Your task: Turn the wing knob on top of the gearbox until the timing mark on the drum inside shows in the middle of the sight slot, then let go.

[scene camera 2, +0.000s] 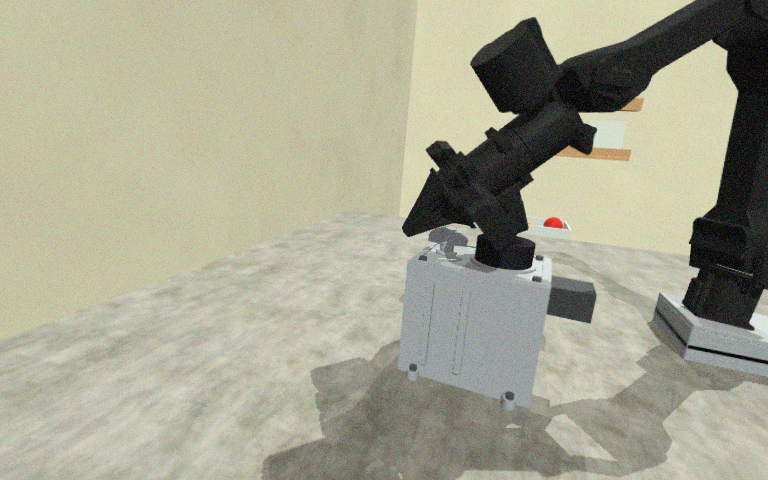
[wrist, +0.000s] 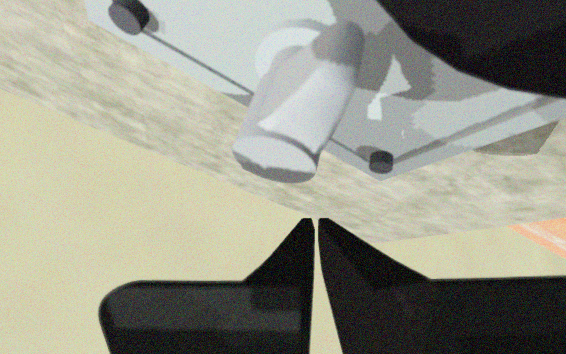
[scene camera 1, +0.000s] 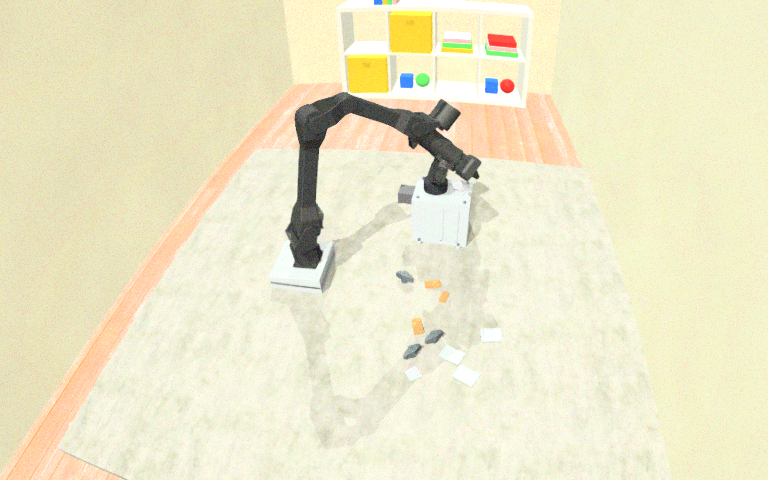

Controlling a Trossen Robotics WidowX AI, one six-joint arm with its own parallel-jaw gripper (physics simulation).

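Pixels of known places: gripper, between the fingertips: (scene camera 2: 404, 232) (wrist: 314, 228) (scene camera 1: 478, 177); arm's base, origin of its link: (scene camera 2: 715, 315) (scene camera 1: 308, 259).
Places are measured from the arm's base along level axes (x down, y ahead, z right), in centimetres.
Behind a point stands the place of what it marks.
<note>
The gearbox (scene camera 1: 441, 217) @[x -4.7, y 31.4, z -16.4 cm] (scene camera 2: 475, 333) @[x -2.2, y 30.3, z -28.8 cm] is a pale grey box standing upright on the mat, with small dark bolts at its corners. The light grey wing knob (scene camera 2: 448, 235) @[x -11.3, y 35.5, z -23.6 cm] (wrist: 305, 100) @[x -11.6, y 33.9, z -22.4 cm] stands on its top as a T-shaped bar on a short stem. My gripper (scene camera 1: 476, 176) @[x -11.6, y 40.0, z -26.6 cm] (scene camera 2: 406, 232) @[x -11.6, y 40.0, z -26.6 cm] (wrist: 314, 228) @[x -11.6, y 40.0, z -26.6 cm] is shut with nothing between its fingers. Its tips are at the far edge of the gearbox top, beside the knob and apart from it in the wrist view. I cannot make out the sight slot or the timing mark.
A black cylinder (scene camera 2: 504, 252) @[x -11.0, y 28.8, z -26.1 cm] stands on the gearbox close under the gripper body. A dark block (scene camera 1: 405, 194) @[x -7.6, y 21.2, z -21.0 cm] (scene camera 2: 572, 300) @[x -6.7, y 21.3, z -25.3 cm] juts from its side. Orange pieces (scene camera 1: 432, 284) @[x 4.2, y 31.5, z -0.9 cm], dark pieces (scene camera 1: 433, 336) @[x 2.1, y 34.1, z 16.4 cm] and white plates (scene camera 1: 466, 375) @[x 4.6, y 42.5, z 24.0 cm] lie on the mat. A white shelf (scene camera 1: 436, 6) stands behind.
</note>
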